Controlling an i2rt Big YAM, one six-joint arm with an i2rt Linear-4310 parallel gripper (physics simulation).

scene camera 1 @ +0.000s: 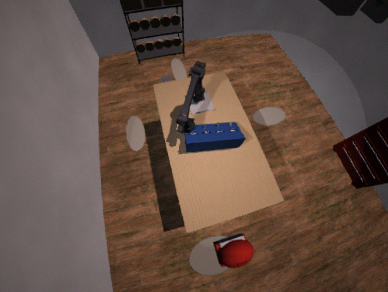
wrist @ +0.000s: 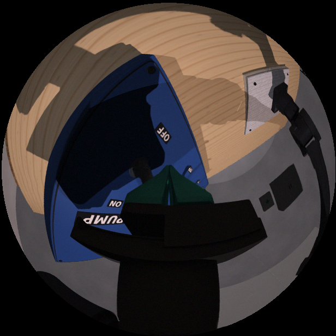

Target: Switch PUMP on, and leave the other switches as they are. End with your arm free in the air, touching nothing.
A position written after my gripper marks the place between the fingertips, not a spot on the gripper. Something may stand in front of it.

In view: my gripper (wrist: pixel 168 169) and a blue switch box (scene camera 1: pixel 212 137).
The blue switch box shows as well in the wrist view (wrist: pixel 132 119).
